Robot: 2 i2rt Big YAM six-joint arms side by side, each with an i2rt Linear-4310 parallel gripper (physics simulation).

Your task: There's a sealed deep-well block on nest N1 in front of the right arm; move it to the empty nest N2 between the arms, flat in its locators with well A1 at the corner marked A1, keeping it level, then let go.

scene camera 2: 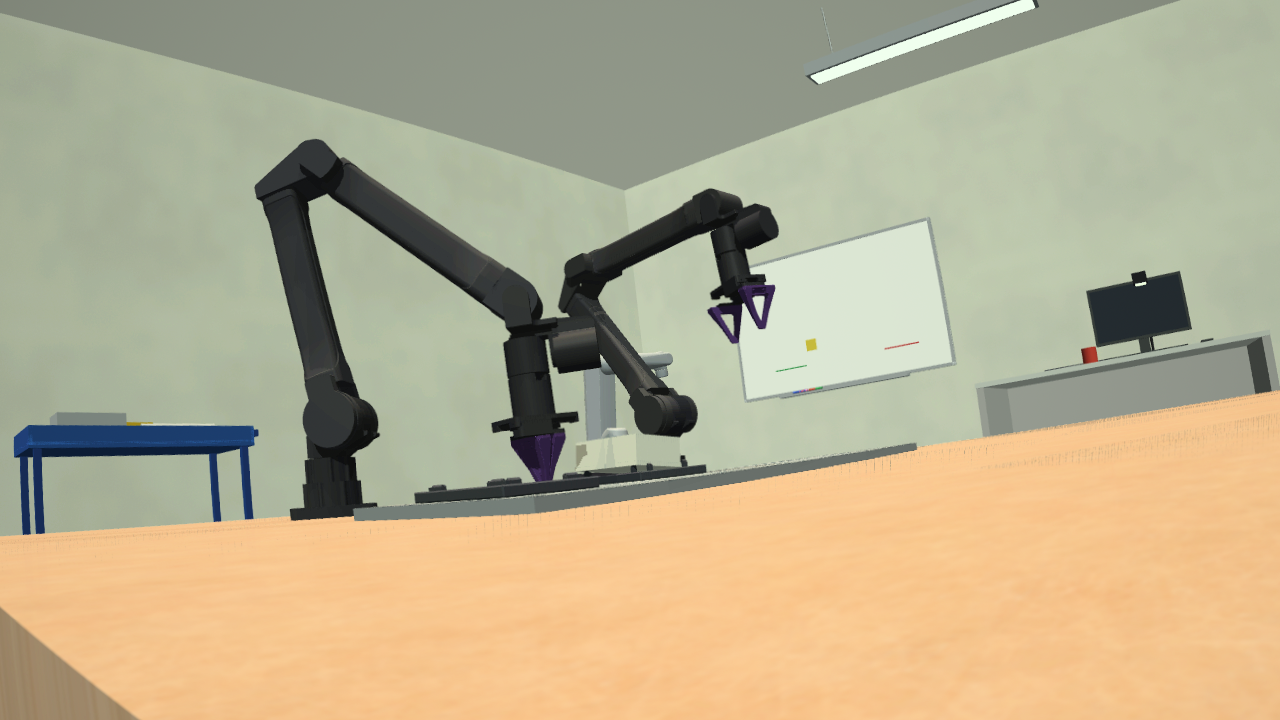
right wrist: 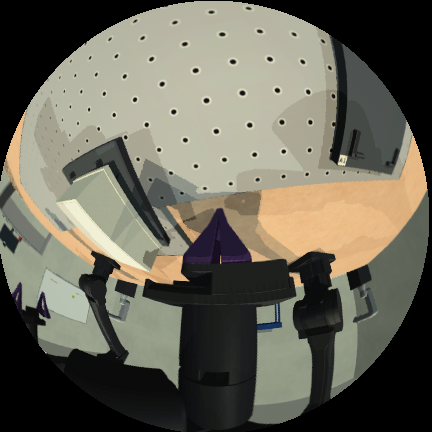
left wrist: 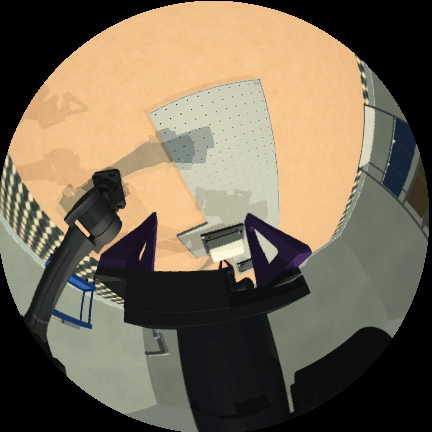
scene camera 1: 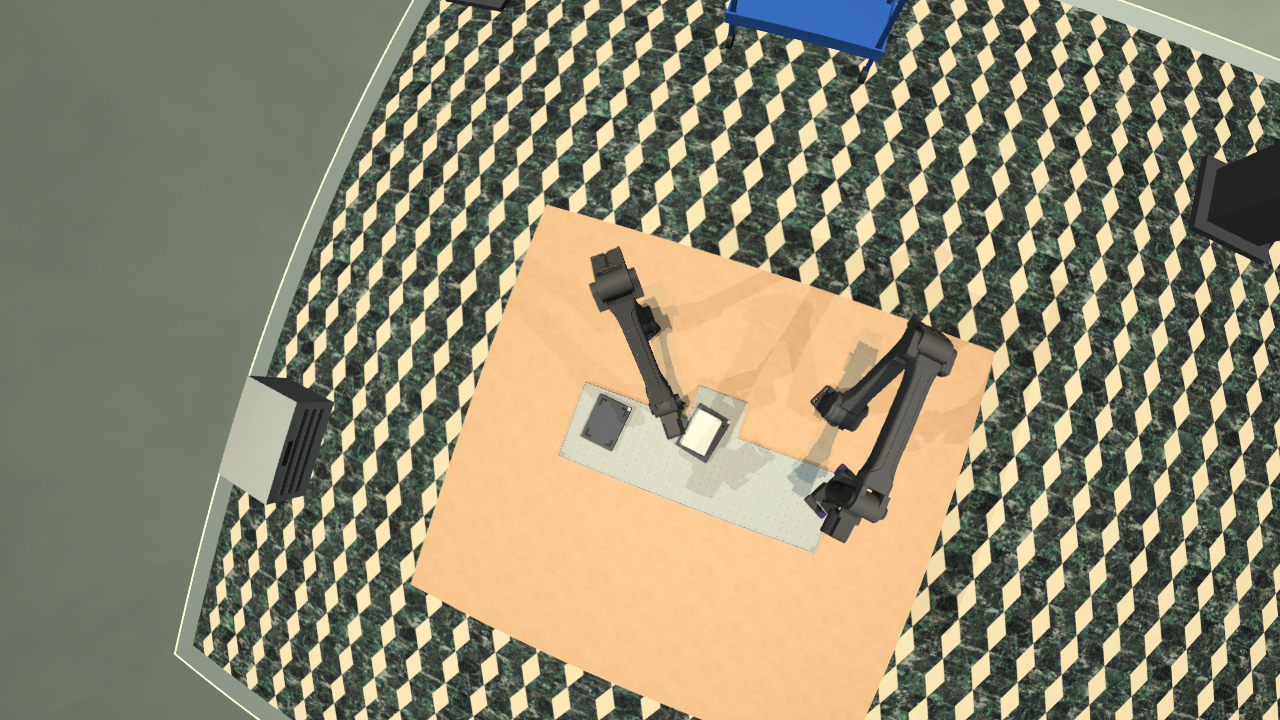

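Seen in the pictures: left gripper, fingertip midpoint: (scene camera 2: 748, 336) (left wrist: 202, 216) (scene camera 1: 823, 487); right gripper, fingertip midpoint: (right wrist: 219, 211); left arm's base, link origin: (right wrist: 105, 258) (left wrist: 109, 189) (scene camera 1: 830, 405); right arm's base, link origin: (scene camera 2: 334, 516) (right wrist: 312, 260).
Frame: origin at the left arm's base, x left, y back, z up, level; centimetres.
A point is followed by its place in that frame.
Note:
The pale, sealed deep-well block (scene camera 1: 702, 431) {y -37.4, x -23.2, z 7.1 cm} (scene camera 2: 616, 453) {y -41.6, x -26.4, z 5.2 cm} (left wrist: 226, 250) {y -37.5, x -22.6, z 7.1 cm} (right wrist: 111, 215) {y -41.8, x -26.2, z 5.9 cm} sits on the dark nest N2 (right wrist: 95, 156) {y -45.6, x -22.8, z 2.5 cm} between the arms. It looks level; how fully it sits in the locators, and its A1 corner, I cannot tell. The dark nest N1 (scene camera 1: 606, 421) {y -59.5, x -46.7, z 2.4 cm} (scene camera 2: 465, 493) {y -64.2, x -51.5, z 2.0 cm} (right wrist: 375, 105) is empty, with a small A1 label in the right wrist view. My right gripper (scene camera 2: 543, 478) {y -39.9, x -36.3, z 1.1 cm} (right wrist: 219, 211) {y -39.9, x -36.3, z 1.1 cm} is shut and empty, low over the plate between the nests. My left gripper (scene camera 2: 749, 334) {y -22.6, x 8.9, z 24.2 cm} (left wrist: 202, 216) {y -22.6, x 8.9, z 24.2 cm} is open and empty, high and away from the block.
Both nests stand on a pale perforated base plate (scene camera 1: 769, 505) {y -37.5, x 10.3, z 1.3 cm} (left wrist: 240, 105) {y -33.7, x 23.1, z 1.2 cm} (right wrist: 225, 80) {y -52.4, x -33.7, z 1.3 cm} on the orange-tan table (scene camera 1: 626, 608) {y -98.3, x 6.2, z 0.0 cm} (scene camera 2: 716, 582) {y -124.8, x -58.1, z 0.0 cm}. The right arm's wrist is close beside the block in scene camera 1. A blue cart (scene camera 1: 814, 22) (scene camera 2: 134, 438) stands beyond the table.

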